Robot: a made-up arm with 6 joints. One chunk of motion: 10 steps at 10 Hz.
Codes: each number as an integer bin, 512 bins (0 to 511) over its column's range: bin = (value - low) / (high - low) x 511, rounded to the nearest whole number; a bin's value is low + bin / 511 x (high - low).
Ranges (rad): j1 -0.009..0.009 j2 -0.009..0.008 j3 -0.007..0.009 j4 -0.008..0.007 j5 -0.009..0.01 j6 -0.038..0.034
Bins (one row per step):
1: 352 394 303 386 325 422
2: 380 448 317 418 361 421
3: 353 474 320 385 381 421
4: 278 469 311 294 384 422
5: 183 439 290 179 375 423
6: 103 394 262 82 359 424
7: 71 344 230 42 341 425
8: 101 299 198 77 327 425
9: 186 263 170 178 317 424
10: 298 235 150 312 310 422
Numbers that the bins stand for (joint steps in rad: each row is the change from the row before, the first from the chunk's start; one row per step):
1: 0.00340 0.00411 0.00249 0.00333 0.00308 0.02146
2: 0.00439 0.00590 0.00293 0.00427 0.00442 0.02132
3: 0.00343 0.00677 0.00302 0.00330 0.00517 0.02132
4: 0.00079 0.00660 0.00274 0.00063 0.00528 0.02146
5: -0.00255 0.00560 0.00208 -0.00275 0.00494 0.02160
6: -0.00537 0.00411 0.00120 -0.00559 0.00435 0.02174
7: -0.00650 0.00244 0.00020 -0.00677 0.00368 0.02188
8: -0.00544 0.00095 -0.00080 -0.00574 0.00316 0.02188
9: -0.00245 -0.00025 -0.00168 -0.00277 0.00279 0.02174
10: 0.00150 -0.00118 -0.00230 0.00116 0.00253 0.02146

